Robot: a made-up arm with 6 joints. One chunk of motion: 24 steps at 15 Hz.
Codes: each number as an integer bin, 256 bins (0 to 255) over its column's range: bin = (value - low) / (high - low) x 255, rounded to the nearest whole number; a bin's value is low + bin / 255 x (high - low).
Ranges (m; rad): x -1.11..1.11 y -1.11..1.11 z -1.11..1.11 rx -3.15..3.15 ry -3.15..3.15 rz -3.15..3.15
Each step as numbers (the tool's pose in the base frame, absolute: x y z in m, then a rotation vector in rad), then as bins.
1 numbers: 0.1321 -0.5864 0.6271 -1.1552 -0.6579 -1.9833
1 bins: 143 60 200 81 101 47
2 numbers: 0.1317 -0.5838 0.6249 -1.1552 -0.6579 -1.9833
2 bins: 143 60 199 81 101 47
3 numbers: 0.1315 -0.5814 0.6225 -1.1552 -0.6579 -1.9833
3 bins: 143 61 199 81 101 47
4 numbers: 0.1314 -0.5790 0.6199 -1.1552 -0.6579 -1.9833
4 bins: 143 61 199 81 101 47
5 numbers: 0.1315 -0.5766 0.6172 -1.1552 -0.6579 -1.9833
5 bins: 143 61 198 81 101 47
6 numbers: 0.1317 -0.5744 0.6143 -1.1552 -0.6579 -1.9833
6 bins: 143 62 198 81 101 47
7 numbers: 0.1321 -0.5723 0.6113 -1.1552 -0.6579 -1.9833
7 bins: 143 62 198 81 101 47
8 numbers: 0.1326 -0.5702 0.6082 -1.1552 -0.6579 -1.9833
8 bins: 143 62 197 81 101 47
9 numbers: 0.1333 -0.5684 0.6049 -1.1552 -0.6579 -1.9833
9 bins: 143 62 197 81 101 47
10 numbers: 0.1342 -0.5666 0.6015 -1.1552 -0.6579 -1.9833
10 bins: 143 62 197 81 101 47
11 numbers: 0.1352 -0.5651 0.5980 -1.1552 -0.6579 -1.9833
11 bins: 143 63 196 81 101 47
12 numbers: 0.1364 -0.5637 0.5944 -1.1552 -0.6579 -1.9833
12 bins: 143 63 196 81 101 47
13 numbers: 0.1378 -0.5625 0.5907 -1.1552 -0.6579 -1.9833
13 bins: 143 63 195 81 101 47
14 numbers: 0.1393 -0.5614 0.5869 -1.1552 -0.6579 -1.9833
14 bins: 144 63 195 81 101 47
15 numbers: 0.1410 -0.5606 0.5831 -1.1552 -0.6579 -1.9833
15 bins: 144 63 194 81 101 47
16 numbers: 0.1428 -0.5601 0.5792 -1.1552 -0.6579 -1.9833
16 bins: 144 63 194 81 101 47
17 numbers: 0.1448 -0.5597 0.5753 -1.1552 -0.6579 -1.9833
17 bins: 144 63 194 81 101 47
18 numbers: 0.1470 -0.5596 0.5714 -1.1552 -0.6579 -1.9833
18 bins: 144 63 193 81 101 47
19 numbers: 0.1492 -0.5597 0.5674 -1.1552 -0.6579 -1.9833
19 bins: 145 63 193 81 101 47
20 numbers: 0.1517 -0.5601 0.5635 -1.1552 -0.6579 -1.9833
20 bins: 145 63 192 81 101 47
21 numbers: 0.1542 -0.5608 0.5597 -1.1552 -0.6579 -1.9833
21 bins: 145 63 192 81 101 47
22 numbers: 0.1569 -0.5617 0.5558 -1.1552 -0.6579 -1.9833
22 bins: 146 63 191 81 101 47
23 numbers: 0.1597 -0.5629 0.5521 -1.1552 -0.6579 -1.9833
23 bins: 146 63 191 81 101 47
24 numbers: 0.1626 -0.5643 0.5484 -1.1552 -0.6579 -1.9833
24 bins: 146 63 190 81 101 47
